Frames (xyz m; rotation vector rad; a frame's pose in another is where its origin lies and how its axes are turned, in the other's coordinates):
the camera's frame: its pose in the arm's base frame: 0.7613 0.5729 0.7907 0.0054 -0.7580 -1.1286
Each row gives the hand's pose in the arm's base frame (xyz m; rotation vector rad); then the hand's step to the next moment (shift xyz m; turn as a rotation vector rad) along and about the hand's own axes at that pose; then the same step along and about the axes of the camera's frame.
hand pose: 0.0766 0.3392 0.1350 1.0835 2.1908 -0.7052
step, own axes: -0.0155 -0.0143 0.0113 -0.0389 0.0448 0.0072
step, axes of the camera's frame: 0.0218 -0.0092 -0.0033 0.0205 0.0516 -0.0221
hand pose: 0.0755 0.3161 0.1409 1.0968 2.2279 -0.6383
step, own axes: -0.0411 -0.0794 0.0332 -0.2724 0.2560 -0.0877
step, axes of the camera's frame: 0.0724 -0.0620 0.0002 0.1399 0.3575 -0.0053
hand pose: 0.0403 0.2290 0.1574 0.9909 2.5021 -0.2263
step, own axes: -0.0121 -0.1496 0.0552 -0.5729 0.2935 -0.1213
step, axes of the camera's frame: 0.0683 -0.1388 -0.0407 0.3931 0.5219 -0.0470
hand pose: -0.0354 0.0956 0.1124 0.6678 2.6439 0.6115
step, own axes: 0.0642 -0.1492 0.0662 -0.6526 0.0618 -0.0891
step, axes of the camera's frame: -0.0413 -0.1465 -0.0871 0.5010 0.3752 -0.2141
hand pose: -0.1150 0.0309 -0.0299 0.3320 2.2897 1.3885
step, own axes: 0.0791 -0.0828 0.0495 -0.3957 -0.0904 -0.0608
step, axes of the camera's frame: -0.0968 -0.0616 -0.0489 0.2967 0.1567 -0.2363
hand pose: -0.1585 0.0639 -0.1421 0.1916 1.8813 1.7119
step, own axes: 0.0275 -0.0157 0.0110 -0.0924 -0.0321 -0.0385
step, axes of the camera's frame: -0.0318 -0.0100 -0.0037 0.0803 0.0149 -0.0661
